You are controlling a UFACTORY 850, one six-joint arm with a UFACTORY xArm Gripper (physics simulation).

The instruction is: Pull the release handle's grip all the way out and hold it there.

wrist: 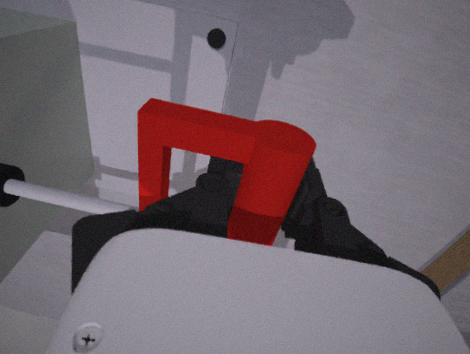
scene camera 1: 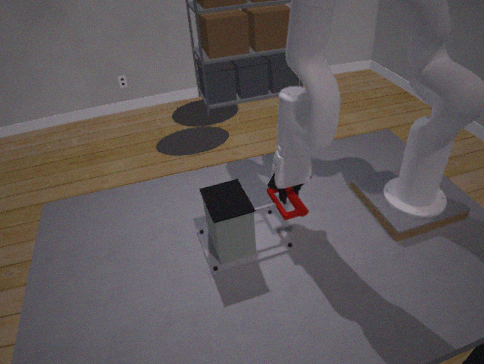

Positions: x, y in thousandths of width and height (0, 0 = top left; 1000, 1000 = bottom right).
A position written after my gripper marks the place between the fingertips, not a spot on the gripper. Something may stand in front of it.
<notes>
I see my gripper (wrist: 559, 442) and a base plate (wrist: 269, 168).
</notes>
